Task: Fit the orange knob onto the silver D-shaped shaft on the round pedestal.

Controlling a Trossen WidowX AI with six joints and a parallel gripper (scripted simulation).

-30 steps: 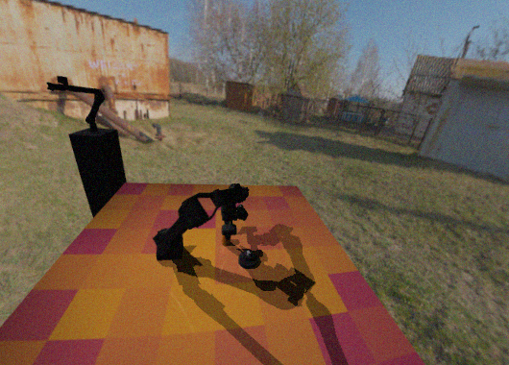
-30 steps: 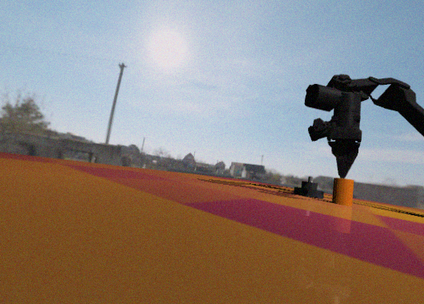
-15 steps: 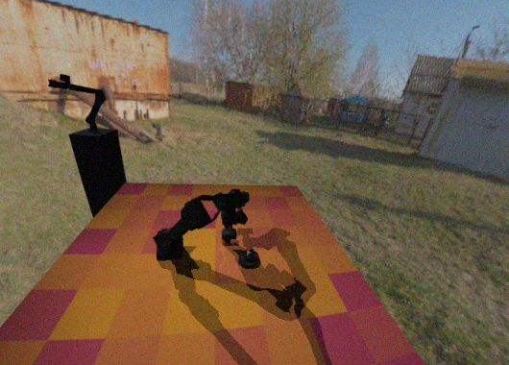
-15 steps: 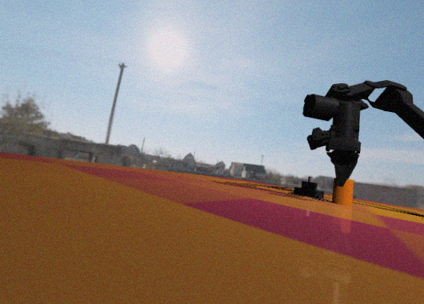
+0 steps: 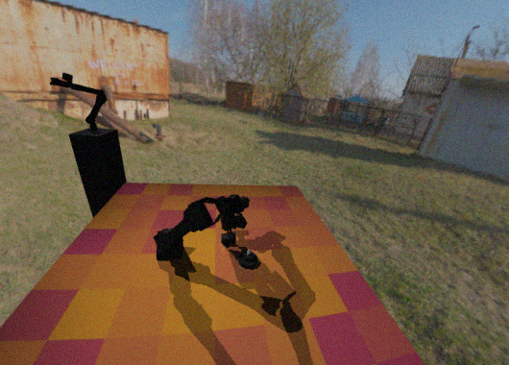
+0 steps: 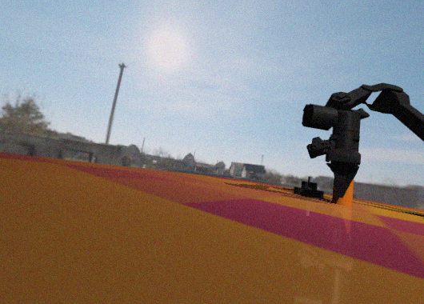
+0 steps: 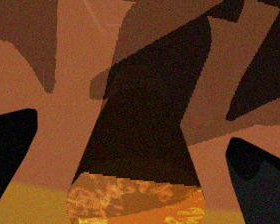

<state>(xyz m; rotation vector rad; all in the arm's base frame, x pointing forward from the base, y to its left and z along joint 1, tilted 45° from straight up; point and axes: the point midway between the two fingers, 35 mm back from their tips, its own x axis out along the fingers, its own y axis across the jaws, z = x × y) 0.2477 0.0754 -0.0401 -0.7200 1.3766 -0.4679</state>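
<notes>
Now: the orange knob 30 mm above my gripper tip. The rest, counted from my gripper tip: round dark pedestal: 110 mm to the right, 100 mm ahead, 10 mm above.
</notes>
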